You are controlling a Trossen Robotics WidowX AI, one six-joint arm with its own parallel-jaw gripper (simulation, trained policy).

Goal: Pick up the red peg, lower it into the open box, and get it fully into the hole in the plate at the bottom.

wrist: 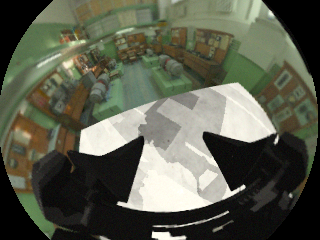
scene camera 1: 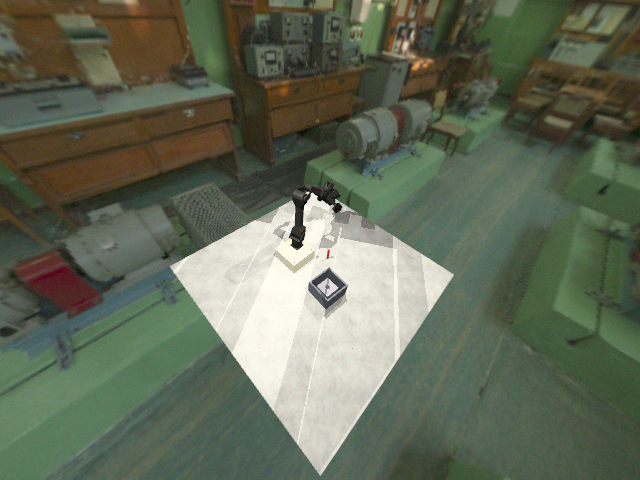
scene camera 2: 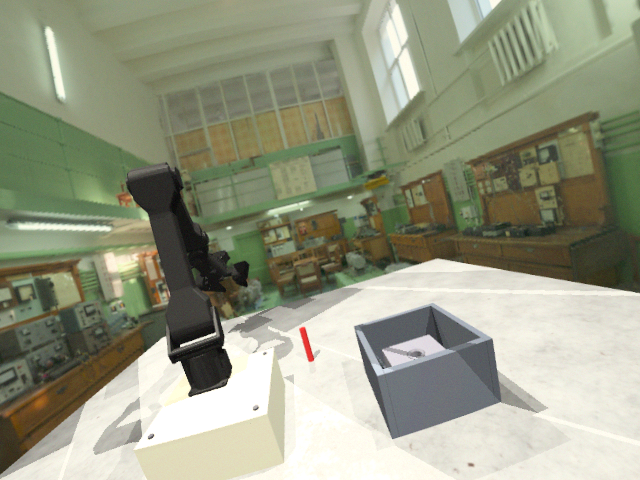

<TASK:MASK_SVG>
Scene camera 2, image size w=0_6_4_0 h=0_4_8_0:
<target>gripper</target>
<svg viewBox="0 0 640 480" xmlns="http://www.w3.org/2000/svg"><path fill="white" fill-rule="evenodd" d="M250 265L243 261L233 264L232 269L227 269L228 266L226 264L230 258L226 250L210 253L214 258L214 263L209 270L197 274L196 286L206 292L226 292L226 289L219 282L224 281L225 277L232 276L236 284L247 287L246 279L248 279Z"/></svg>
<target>plate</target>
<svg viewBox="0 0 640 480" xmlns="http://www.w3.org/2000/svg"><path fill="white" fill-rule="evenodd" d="M446 348L442 347L438 341L435 341L428 334L381 350L386 364L385 368L432 355Z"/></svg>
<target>grey box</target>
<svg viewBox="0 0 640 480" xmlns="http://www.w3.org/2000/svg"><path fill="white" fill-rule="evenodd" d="M492 337L482 333L482 331L477 330L469 323L465 323L465 321L457 316L455 317L434 303L353 326L366 376L372 386L374 396L380 406L379 409L385 419L392 439L480 411L493 404L502 402ZM446 348L432 355L385 368L386 364L381 350L428 334L435 341L438 341L442 347Z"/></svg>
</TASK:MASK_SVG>
